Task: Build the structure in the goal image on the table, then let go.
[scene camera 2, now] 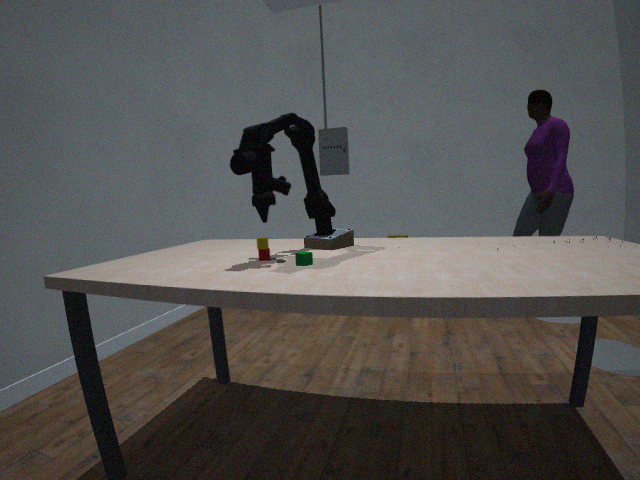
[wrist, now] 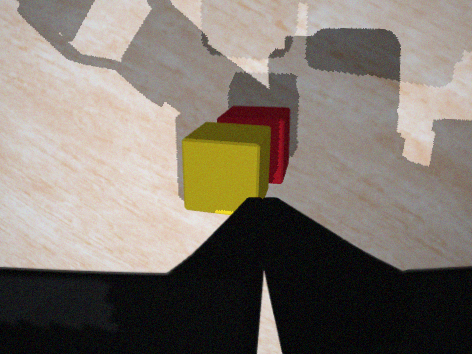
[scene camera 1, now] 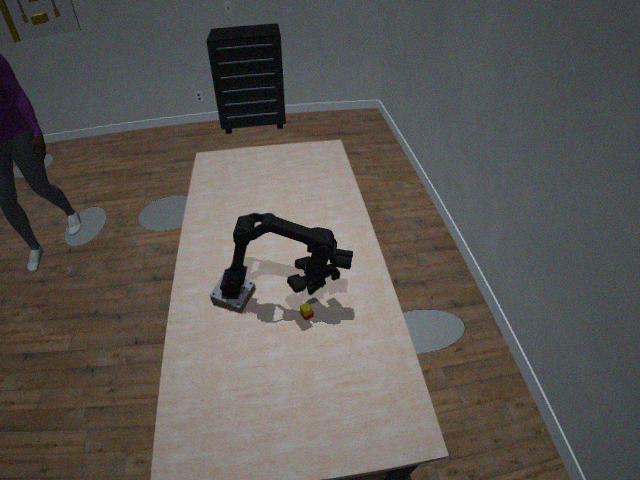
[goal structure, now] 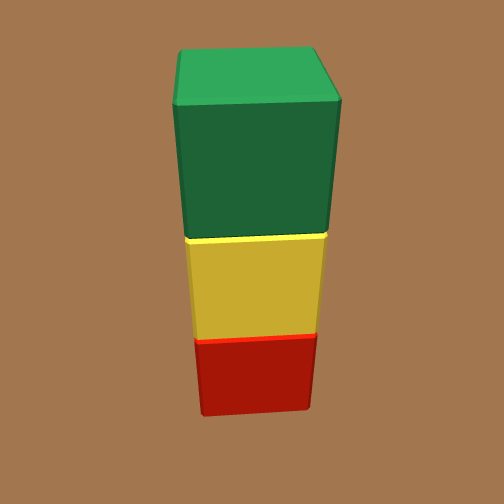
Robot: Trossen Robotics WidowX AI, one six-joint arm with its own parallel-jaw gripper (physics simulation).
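Where they show: gripper, between the fingertips: [scene camera 2: 264, 222] [wrist: 261, 212] [scene camera 1: 309, 294]; arm's base, origin of its link: [scene camera 2: 325, 233] [scene camera 1: 230, 291].
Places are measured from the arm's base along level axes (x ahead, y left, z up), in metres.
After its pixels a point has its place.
Observation:
A yellow cube [scene camera 1: 306, 309] @(y -0.117, x 0.285, z 0.017 m) [scene camera 2: 262, 242] @(y -0.098, x 0.298, z 0.004 m) [wrist: 221, 175] @(y -0.104, x 0.283, z 0.017 m) sits on top of a red cube [scene camera 1: 309, 316] @(y -0.115, x 0.294, z -0.032 m) [scene camera 2: 264, 254] @(y -0.091, x 0.302, z -0.031 m) [wrist: 280, 145] @(y -0.089, x 0.299, z -0.016 m), which stands on the table [scene camera 1: 289, 392] @(y -0.399, x 0.207, z -0.049 m) [scene camera 2: 413, 273] @(y 0.346, x 0.432, z -0.049 m). The yellow cube is slightly offset in scene camera 2. A green cube [scene camera 2: 303, 258] @(y 0.058, x 0.369, z -0.028 m) lies on the table apart from this stack, to its right in scene camera 2; it does not show in scene camera 1 or the wrist view. My gripper [scene camera 1: 312, 290] @(y -0.085, x 0.300, z 0.064 m) [scene camera 2: 264, 221] @(y -0.085, x 0.300, z 0.064 m) [wrist: 261, 212] @(y -0.085, x 0.300, z 0.064 m) points down above the stack, shut and empty, with a gap between its fingertips and the yellow cube.
The arm's base plate [scene camera 1: 225, 301] @(y -0.042, x -0.017, z -0.002 m) [scene camera 2: 329, 240] @(y 0.043, x 0.088, z -0.016 m) is fixed to the table beside the stack. Shadows of the arm fall around the cubes. A person [scene camera 1: 19, 118] [scene camera 2: 549, 155] stands away from the table. A dark drawer cabinet [scene camera 1: 247, 77] stands by the wall.

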